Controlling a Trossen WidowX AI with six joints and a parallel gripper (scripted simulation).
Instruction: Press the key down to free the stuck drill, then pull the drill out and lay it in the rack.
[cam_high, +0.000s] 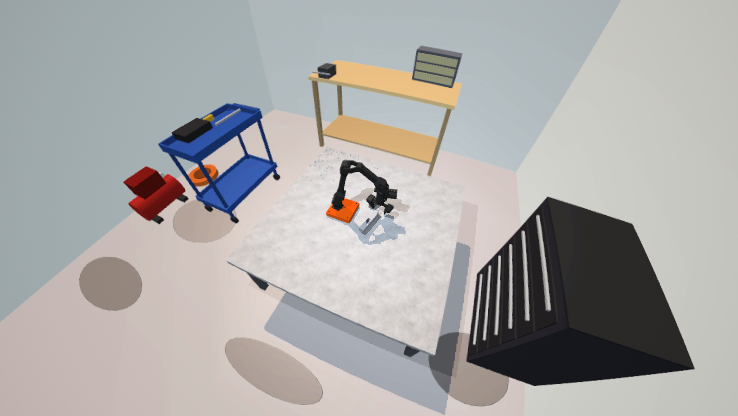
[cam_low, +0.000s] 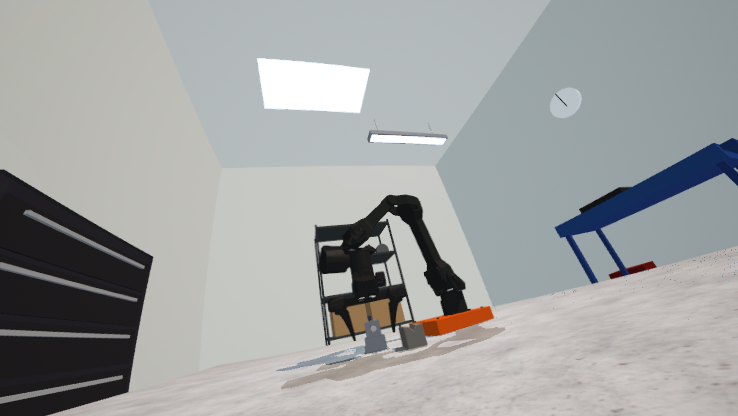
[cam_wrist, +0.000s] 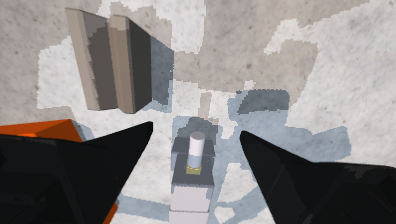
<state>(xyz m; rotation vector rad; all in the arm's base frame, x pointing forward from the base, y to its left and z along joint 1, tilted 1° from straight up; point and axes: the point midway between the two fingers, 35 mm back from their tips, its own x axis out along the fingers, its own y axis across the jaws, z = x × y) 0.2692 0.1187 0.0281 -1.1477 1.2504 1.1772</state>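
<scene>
The drill lies 60 mm to the right of my gripper tip and 20 mm above it. The rest, counted from my gripper tip: dark key 140 mm to the right, 20 mm above, 10 mm behind; rack 70 mm behind, 50 mm to the left, 10 mm below.
</scene>
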